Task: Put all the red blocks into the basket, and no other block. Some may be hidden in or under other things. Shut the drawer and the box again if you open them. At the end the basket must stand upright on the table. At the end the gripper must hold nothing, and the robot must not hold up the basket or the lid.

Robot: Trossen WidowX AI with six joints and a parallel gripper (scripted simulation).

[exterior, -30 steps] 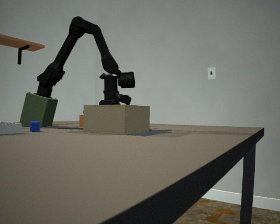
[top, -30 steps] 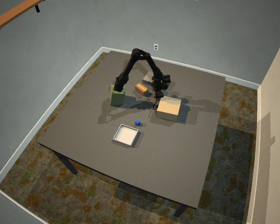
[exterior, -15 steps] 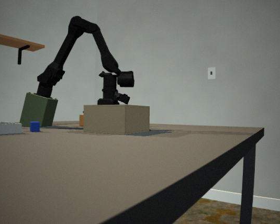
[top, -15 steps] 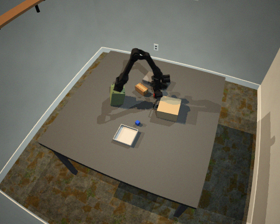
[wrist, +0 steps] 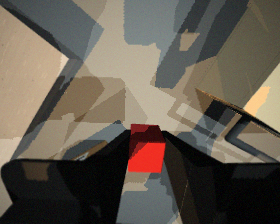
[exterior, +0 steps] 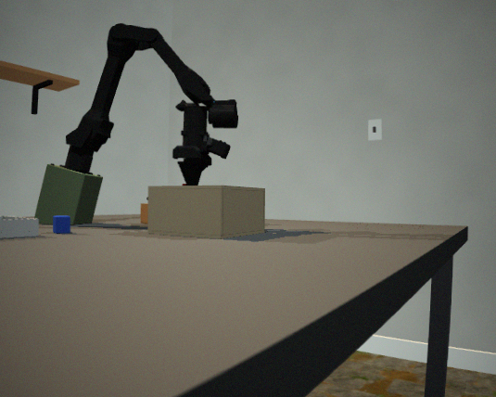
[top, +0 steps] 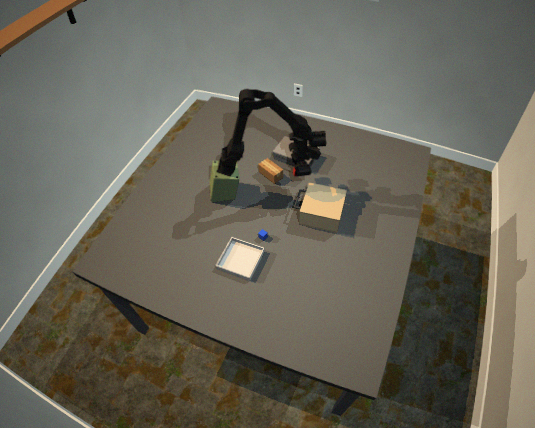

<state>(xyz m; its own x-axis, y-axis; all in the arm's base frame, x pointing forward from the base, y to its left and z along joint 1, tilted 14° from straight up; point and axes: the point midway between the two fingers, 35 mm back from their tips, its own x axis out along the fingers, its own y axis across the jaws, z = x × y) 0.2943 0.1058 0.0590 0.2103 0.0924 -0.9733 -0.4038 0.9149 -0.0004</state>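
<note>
Now: hand 18 cm to the right of the grey lid, 7 cm above it and 5 cm past it. From my hand the other things lie so: white basket: 45 cm to the right, 13 cm behind, 11 cm below; orange box: 14 cm behind, 8 cm below, 3 cm to the left; tan drawer cabinet: 15 cm ahead, 14 cm to the right, 8 cm below.
</note>
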